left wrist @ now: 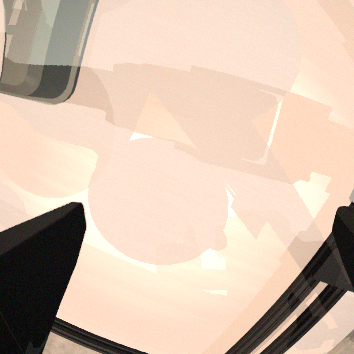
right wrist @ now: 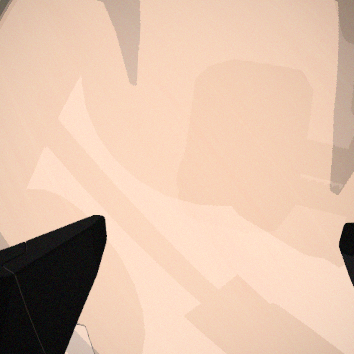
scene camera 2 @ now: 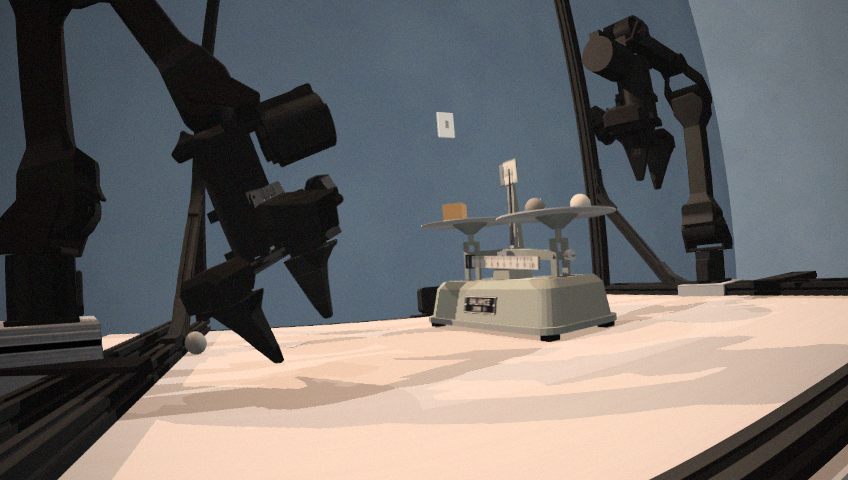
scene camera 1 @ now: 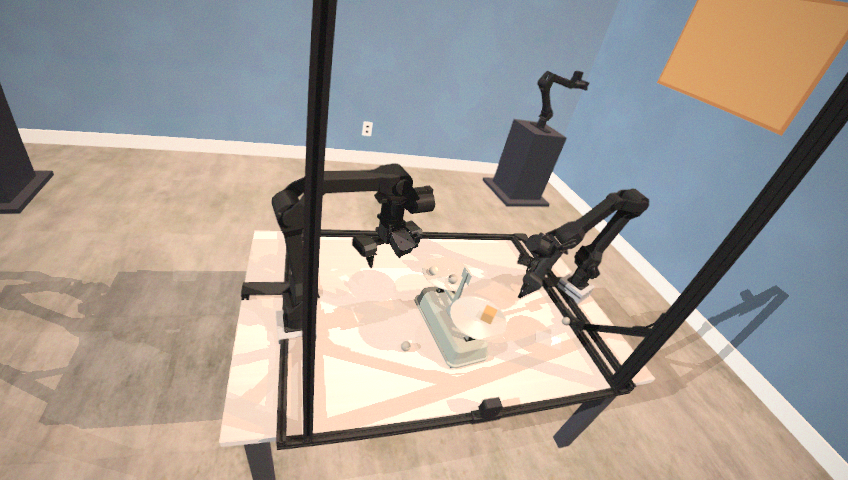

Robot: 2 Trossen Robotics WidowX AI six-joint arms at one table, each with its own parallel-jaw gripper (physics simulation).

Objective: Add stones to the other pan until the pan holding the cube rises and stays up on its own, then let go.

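Pixels of known places: left gripper, fingertip midpoint: (left wrist: 215,218) (scene camera 2: 649,185) (scene camera 1: 385,262); right gripper, fingertip midpoint: (right wrist: 230,233) (scene camera 2: 305,338) (scene camera 1: 519,294); left arm's base, link origin: (scene camera 2: 711,282) (scene camera 1: 296,322); right arm's base, link origin: (scene camera 2: 44,322) (scene camera 1: 577,282).
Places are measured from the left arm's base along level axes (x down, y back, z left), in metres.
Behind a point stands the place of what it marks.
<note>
A balance scale (scene camera 1: 443,333) @(y -0.380, x -0.030, z -0.138 m) (scene camera 2: 517,306) @(y -0.490, x -0.017, z -0.009 m) (left wrist: 47,45) @(y -0.377, x -0.037, z -0.007 m) stands mid-table. The orange cube (scene camera 1: 489,314) @(y -0.448, x -0.163, z -0.201 m) (scene camera 2: 454,211) @(y -0.465, x -0.152, z -0.178 m) sits on one pan (scene camera 1: 467,324) @(y -0.394, x -0.135, z -0.198 m) (scene camera 2: 432,225) @(y -0.495, x -0.133, z -0.195 m). A darker stone (scene camera 1: 452,278) @(y -0.420, x -0.145, z -0.042 m) (scene camera 2: 534,204) @(y -0.437, x -0.140, z -0.026 m) and a pale stone (scene camera 1: 433,270) @(y -0.378, x -0.144, z -0.001 m) (scene camera 2: 580,200) @(y -0.394, x -0.140, z 0.017 m) rest on the other pan (scene camera 2: 556,212) @(y -0.460, x -0.121, z 0.037 m), which appears higher in scene camera 2; the true tilt is hard to tell. A grey stone (scene camera 1: 405,345) @(y -0.272, x -0.004, z -0.137 m) lies on the table. My left gripper (scene camera 1: 387,260) @(y -0.237, x -0.168, z 0.025 m) (scene camera 2: 648,183) @(y -0.237, x -0.168, z 0.025 m) (left wrist: 215,218) @(y -0.237, x -0.168, z 0.025 m) is open and empty above the table, beyond the scale. My right gripper (scene camera 1: 526,285) @(y -0.735, x -0.007, z -0.020 m) (scene camera 2: 304,339) @(y -0.735, x -0.007, z -0.020 m) (right wrist: 230,233) @(y -0.735, x -0.007, z -0.020 m) is open and empty beside the scale.
Another pale stone (scene camera 1: 565,320) @(y -0.840, x -0.001, z -0.157 m) (scene camera 2: 195,342) @(y -0.849, x 0.005, z -0.141 m) lies by the frame rail at the right in scene camera 1. Black rails border the table (scene camera 1: 368,398) @(y -0.141, x 0.022, z -0.251 m), and a tall black post (scene camera 1: 315,178) @(y 0.010, x -0.605, z -0.317 m) rises at its left. A small black box (scene camera 1: 490,406) @(y -0.403, x -0.032, z -0.372 m) sits on the front rail.
</note>
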